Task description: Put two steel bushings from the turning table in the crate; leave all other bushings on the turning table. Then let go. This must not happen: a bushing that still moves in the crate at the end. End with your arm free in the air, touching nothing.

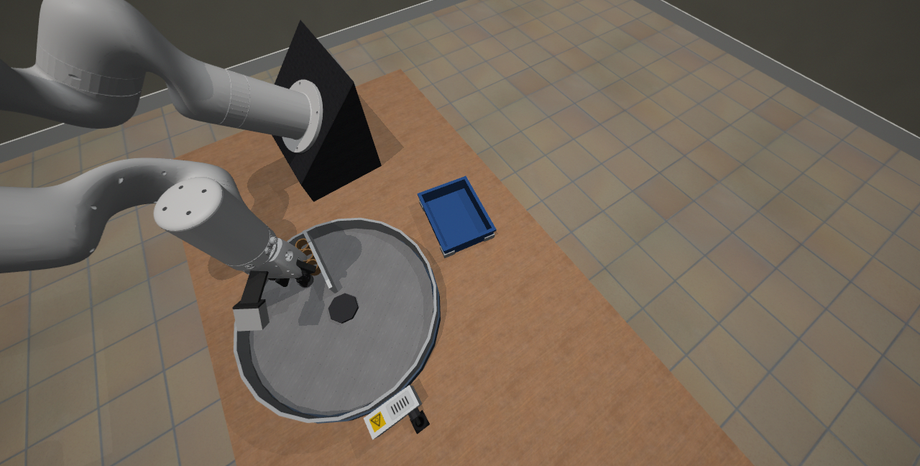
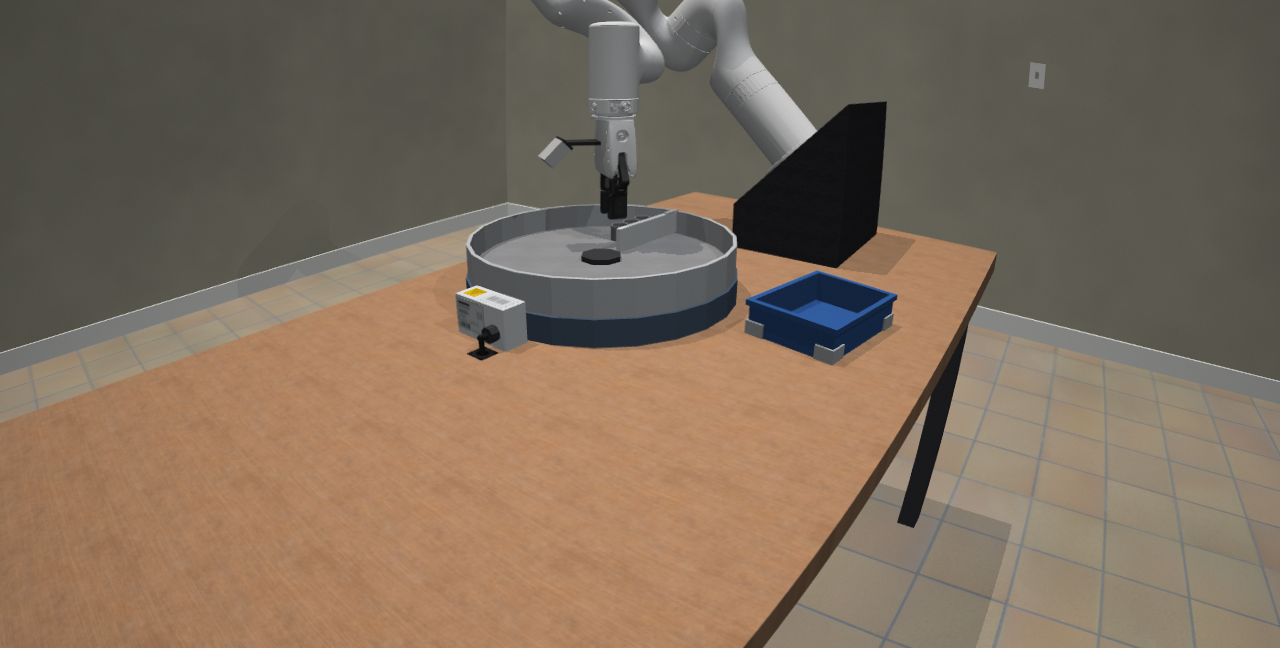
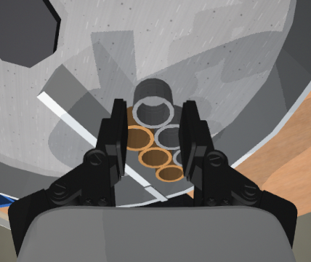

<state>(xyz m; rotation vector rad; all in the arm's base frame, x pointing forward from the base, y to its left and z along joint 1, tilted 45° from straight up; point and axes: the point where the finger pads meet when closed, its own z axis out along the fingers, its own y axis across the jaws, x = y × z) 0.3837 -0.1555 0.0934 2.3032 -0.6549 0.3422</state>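
My gripper is now 40 cm to the right of the blue crate, 9 cm above it and 2 cm short of it. From my hand the other things lie so: grey turning table 10 cm ahead, 6 cm to the left, 6 cm below.
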